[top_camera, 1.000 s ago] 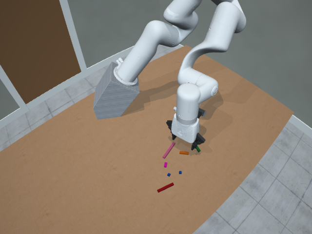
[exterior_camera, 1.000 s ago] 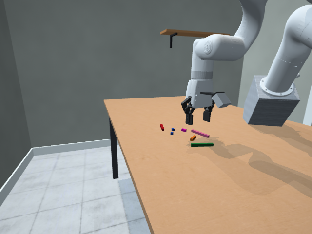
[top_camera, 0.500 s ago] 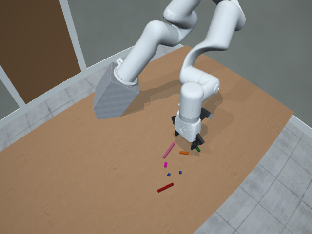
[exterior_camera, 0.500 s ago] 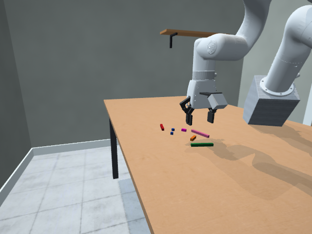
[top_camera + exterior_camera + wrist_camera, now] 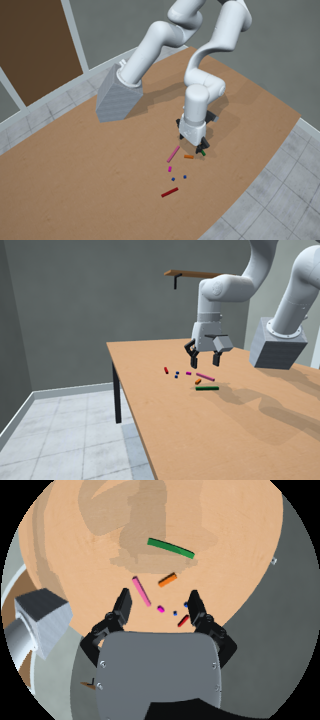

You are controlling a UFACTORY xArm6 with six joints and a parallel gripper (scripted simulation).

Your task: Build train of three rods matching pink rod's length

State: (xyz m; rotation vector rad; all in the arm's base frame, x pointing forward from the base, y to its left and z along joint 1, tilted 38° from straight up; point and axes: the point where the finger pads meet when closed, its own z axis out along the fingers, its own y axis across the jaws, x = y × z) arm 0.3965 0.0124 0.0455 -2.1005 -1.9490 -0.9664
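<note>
The magenta rod lies 10 mm ahead of my hand, 120 mm to the right of it and 70 mm below it. Also, from my hand: pink rod: 40 mm behind, 60 mm to the right, 70 mm below; green rod: 20 mm ahead, 50 mm to the left, 70 mm below; orange rod: 10 mm ahead, 20 mm to the right, 70 mm below.
</note>
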